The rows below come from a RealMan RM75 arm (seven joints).
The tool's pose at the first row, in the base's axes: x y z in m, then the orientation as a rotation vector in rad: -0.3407, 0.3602, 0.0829, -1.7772, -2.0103, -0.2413
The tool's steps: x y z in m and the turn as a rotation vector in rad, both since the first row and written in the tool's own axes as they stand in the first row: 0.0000, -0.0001, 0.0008, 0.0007, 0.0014, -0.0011; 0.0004, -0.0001, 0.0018, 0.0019, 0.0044, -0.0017; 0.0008, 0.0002, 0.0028, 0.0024, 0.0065, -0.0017; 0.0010, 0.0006, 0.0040, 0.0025, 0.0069, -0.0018; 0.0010, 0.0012, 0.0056, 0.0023, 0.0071, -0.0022; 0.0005, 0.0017, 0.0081, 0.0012, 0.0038, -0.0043; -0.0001, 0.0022, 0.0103, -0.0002, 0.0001, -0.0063; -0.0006, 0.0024, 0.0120, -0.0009, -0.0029, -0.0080; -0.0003, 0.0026, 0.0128, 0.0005, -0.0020, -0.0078; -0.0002, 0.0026, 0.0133, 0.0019, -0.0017, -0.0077
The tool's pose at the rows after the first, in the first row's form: -0.3410, 0.3605, 0.0822, -1.7751, -2.0102, -0.2421; -0.3412, 0.3613, 0.0815, -1.7724, -2.0084, -0.2435; -0.3412, 0.3621, 0.0807, -1.7711, -2.0069, -0.2448; -0.3410, 0.3628, 0.0797, -1.7708, -2.0066, -0.2451; -0.3408, 0.3636, 0.0782, -1.7704, -2.0069, -0.2456; -0.3408, 0.3643, 0.0757, -1.7706, -2.0114, -0.2446; -0.3407, 0.3647, 0.0734, -1.7712, -2.0162, -0.2436; -0.3408, 0.3650, 0.0716, -1.7714, -2.0200, -0.2423; -0.3408, 0.3656, 0.0710, -1.7703, -2.0189, -0.2415; -0.3410, 0.3659, 0.0706, -1.7694, -2.0182, -0.2403
